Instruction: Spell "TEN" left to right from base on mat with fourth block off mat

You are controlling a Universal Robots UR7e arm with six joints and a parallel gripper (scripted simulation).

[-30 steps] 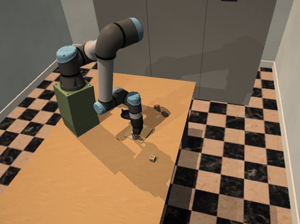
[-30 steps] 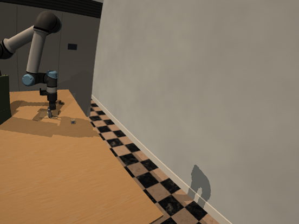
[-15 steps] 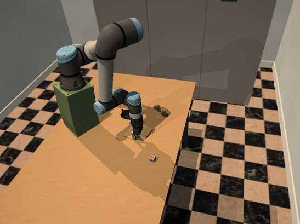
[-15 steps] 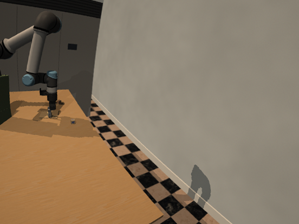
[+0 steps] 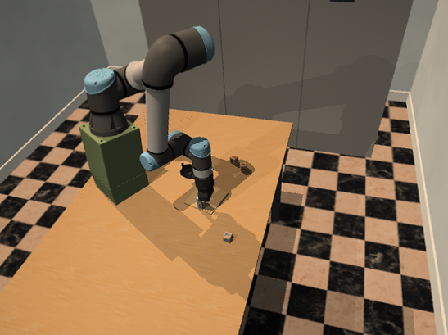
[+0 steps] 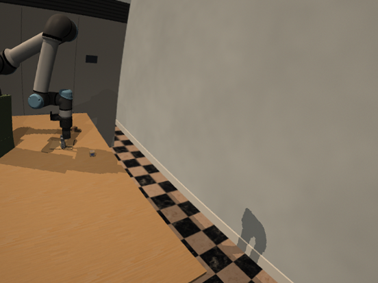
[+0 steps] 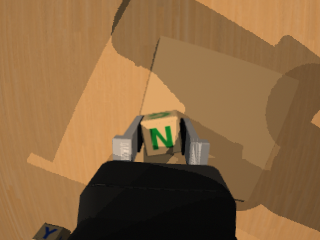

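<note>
Right now my hand is 1 cm short of the mat, 5 cm to the right of it and 2 cm above it.
</note>
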